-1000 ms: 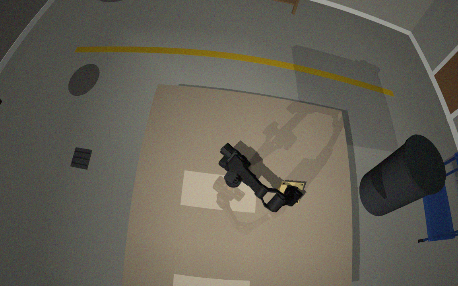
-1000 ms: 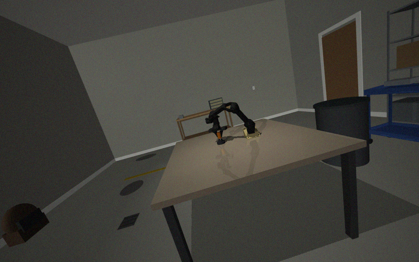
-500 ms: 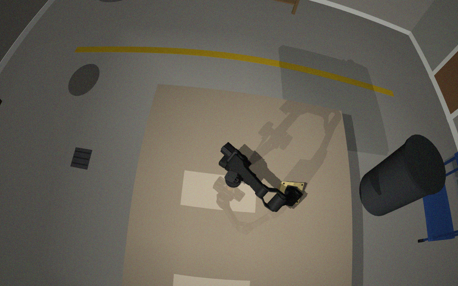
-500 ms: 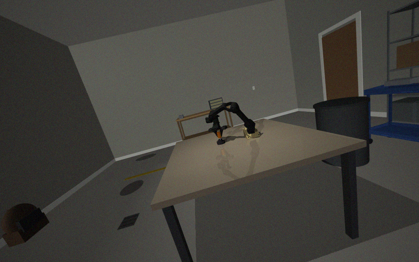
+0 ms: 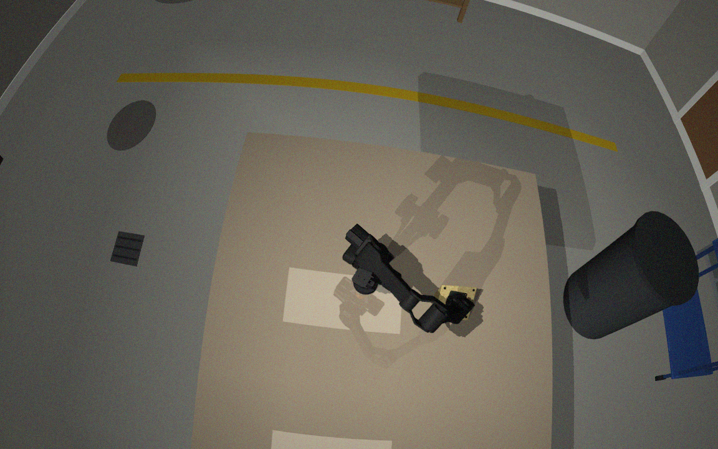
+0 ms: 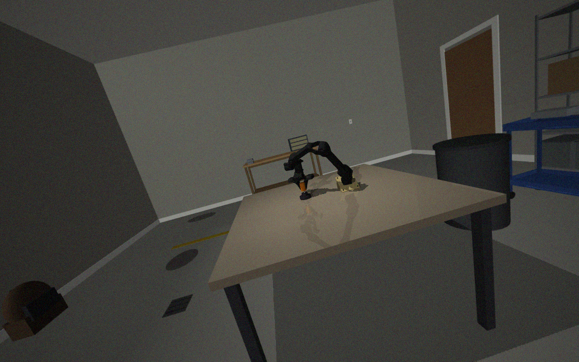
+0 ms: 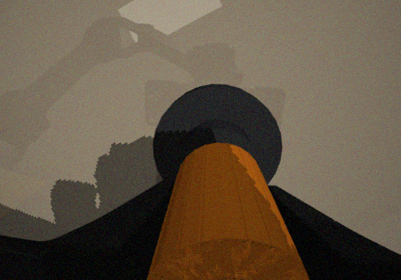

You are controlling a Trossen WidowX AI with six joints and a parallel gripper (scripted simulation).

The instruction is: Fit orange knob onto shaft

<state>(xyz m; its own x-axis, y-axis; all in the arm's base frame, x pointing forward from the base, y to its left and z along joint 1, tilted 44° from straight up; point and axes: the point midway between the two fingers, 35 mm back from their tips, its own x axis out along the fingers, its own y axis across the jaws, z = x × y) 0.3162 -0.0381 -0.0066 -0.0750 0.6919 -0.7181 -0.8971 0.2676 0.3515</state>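
Now: the orange knob 30 mm above my gripper tip. From my gripper tip the other things lie so: round pedestal (40 mm below).
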